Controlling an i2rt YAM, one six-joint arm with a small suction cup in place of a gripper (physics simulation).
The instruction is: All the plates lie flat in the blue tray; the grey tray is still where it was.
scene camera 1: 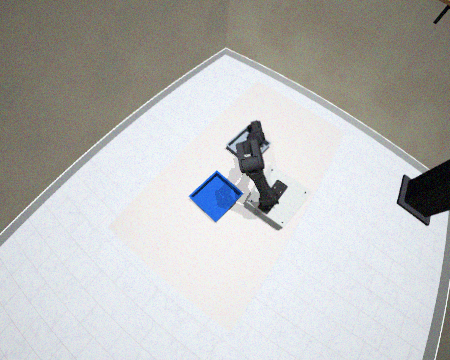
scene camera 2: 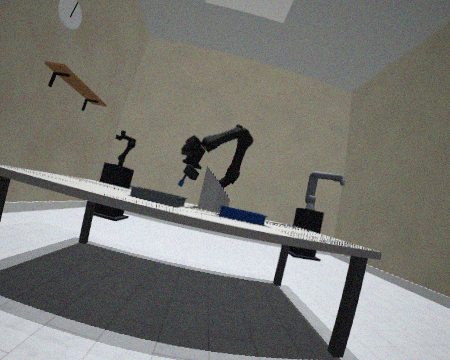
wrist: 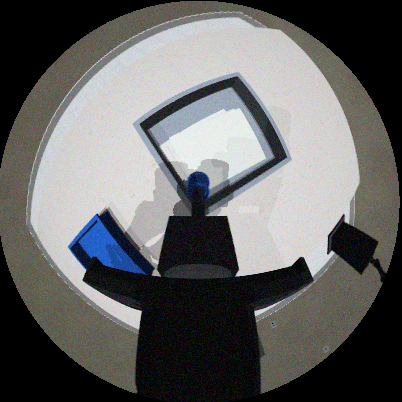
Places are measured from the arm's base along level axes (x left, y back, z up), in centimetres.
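Pixels of known places: hand at its tool point: [scene camera 2: 179,185] [wrist: 197,181]; arm's base at its link origin: [scene camera 1: 272,197] [scene camera 2: 219,185].
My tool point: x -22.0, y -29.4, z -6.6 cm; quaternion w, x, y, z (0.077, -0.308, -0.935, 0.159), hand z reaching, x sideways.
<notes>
For each thing: its top centre in the pictures, then the offset to it from my tool point.
- grey tray at its top centre: [wrist: 220,133] [scene camera 2: 161,192] [scene camera 1: 249,143] dx -8.2, dy -3.8, dz -5.9 cm
- blue tray at its top centre: [wrist: 101,264] [scene camera 2: 242,210] [scene camera 1: 216,194] dx +36.1, dy +1.6, dz -5.9 cm
Pale, thin plates [wrist: 220,137] lie stacked with slightly offset edges in the grey tray [scene camera 1: 237,137] [scene camera 2: 157,196] [wrist: 260,117]. Their exact number cannot be told. The blue tray [scene camera 1: 210,206] [scene camera 2: 242,215] [wrist: 95,245] stands apart from the grey one, nearer the arm's base; no plate shows in it, and a shadow falls on its floor. My gripper, a small blue suction cup [scene camera 2: 180,183] [wrist: 198,184], points down above the grey tray's near corner region with no plate on it. In scene camera 1 the arm hides the cup and part of the grey tray.
The arm's base stands on a pale plate [scene camera 1: 295,195] with screws. An upright grey panel [scene camera 1: 265,216] [scene camera 2: 212,194] stands beside the base, near the blue tray. Black pedestals [scene camera 1: 430,195] [scene camera 2: 116,175] [wrist: 355,245] [scene camera 2: 307,225] carrying other arms stand beyond the table.
</notes>
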